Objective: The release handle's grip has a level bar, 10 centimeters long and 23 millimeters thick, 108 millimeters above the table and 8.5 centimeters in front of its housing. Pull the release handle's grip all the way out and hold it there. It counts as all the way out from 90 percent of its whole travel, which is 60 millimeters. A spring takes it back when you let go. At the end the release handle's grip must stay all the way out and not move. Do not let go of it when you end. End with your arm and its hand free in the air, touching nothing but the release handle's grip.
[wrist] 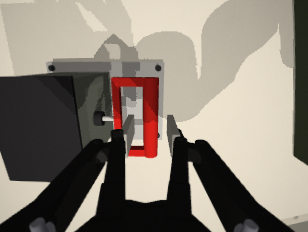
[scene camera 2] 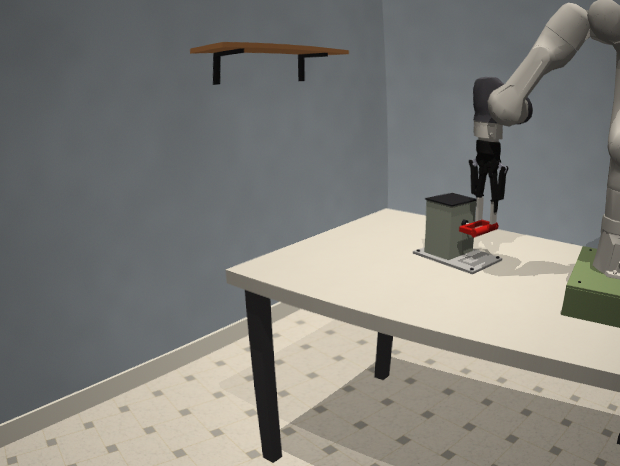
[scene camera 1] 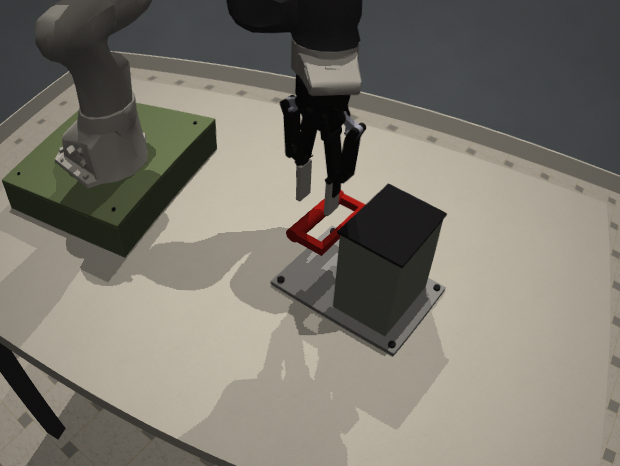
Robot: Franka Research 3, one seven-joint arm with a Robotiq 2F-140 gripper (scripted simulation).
Labels:
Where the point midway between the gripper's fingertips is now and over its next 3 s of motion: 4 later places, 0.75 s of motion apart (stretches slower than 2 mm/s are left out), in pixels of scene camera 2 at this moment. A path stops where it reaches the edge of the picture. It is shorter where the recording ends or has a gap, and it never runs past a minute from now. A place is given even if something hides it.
My gripper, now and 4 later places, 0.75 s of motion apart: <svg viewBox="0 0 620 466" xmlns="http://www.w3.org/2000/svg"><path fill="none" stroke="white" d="M485 221L485 225L484 236L484 239L486 239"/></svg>

